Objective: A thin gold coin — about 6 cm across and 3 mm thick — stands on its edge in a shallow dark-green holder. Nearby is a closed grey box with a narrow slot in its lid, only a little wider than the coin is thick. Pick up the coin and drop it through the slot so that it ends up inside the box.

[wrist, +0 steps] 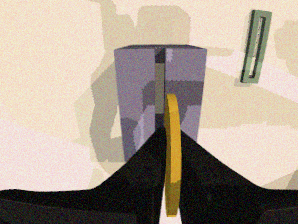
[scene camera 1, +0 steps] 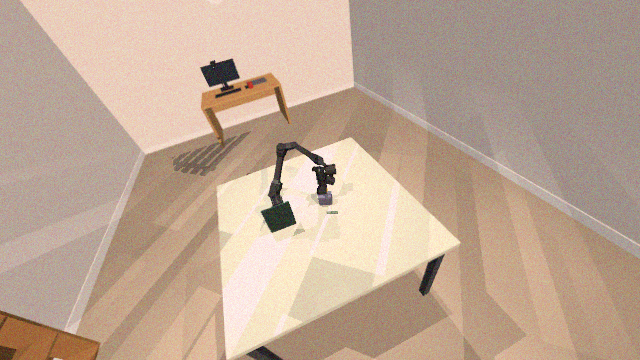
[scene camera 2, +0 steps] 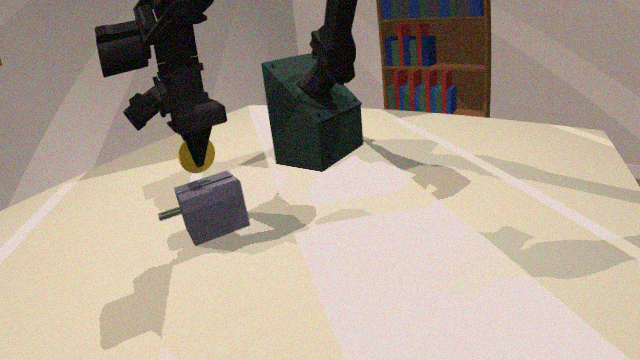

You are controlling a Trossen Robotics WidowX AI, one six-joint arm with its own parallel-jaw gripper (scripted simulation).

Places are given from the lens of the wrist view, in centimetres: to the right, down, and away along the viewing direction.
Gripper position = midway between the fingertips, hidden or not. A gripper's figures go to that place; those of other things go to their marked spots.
my gripper (wrist: pixel 167 134): 1, 1, 10
gold coin (wrist: pixel 172 117): 1, 0, 6
